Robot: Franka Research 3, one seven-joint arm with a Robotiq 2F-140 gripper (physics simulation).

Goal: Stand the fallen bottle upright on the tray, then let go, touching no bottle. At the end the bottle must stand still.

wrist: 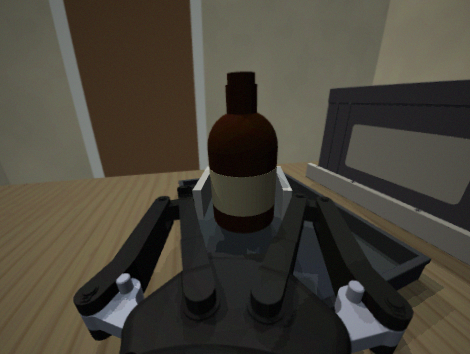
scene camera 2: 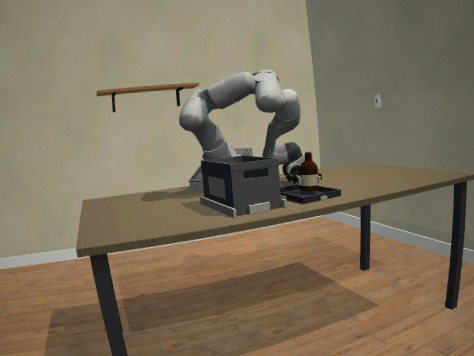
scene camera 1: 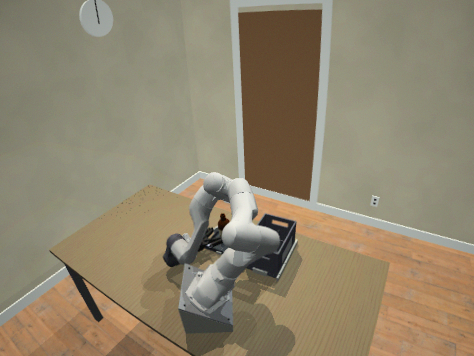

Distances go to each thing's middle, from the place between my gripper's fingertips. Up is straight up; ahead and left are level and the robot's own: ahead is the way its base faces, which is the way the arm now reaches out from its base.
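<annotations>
The brown bottle (wrist: 242, 145) is 30 mm above my hand, and it's also 10 mm to the left of the hand and 20 mm behind it.
</annotations>
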